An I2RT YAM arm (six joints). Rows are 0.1 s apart.
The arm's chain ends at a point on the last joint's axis. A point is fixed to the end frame.
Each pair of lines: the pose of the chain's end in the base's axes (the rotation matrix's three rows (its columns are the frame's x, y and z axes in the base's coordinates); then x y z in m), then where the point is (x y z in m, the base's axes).
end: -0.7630, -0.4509, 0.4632; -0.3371, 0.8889, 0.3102; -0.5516, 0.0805, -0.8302; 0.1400, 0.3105, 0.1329
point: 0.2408 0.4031 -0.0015
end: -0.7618, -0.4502, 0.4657; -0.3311, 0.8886, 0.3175; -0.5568, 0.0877, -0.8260; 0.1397, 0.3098, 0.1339
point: 0.2410 0.4035 0.0006
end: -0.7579, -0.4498, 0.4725; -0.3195, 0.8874, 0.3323; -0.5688, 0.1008, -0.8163; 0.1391, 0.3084, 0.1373
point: 0.2415 0.4045 0.0066
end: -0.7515, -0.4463, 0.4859; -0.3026, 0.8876, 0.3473; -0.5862, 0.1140, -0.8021; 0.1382, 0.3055, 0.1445
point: 0.2430 0.4038 0.0174
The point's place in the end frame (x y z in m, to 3 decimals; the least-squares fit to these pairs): -0.034 0.026 0.187
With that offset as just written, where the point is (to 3 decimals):
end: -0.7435, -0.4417, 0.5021; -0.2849, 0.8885, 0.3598; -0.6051, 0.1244, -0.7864; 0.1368, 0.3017, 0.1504
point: 0.244 0.402 0.027
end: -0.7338, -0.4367, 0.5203; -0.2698, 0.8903, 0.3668; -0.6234, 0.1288, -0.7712; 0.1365, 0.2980, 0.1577
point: 0.247 0.399 0.038
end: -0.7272, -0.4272, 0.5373; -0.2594, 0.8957, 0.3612; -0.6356, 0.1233, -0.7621; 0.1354, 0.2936, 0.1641
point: 0.249 0.393 0.046
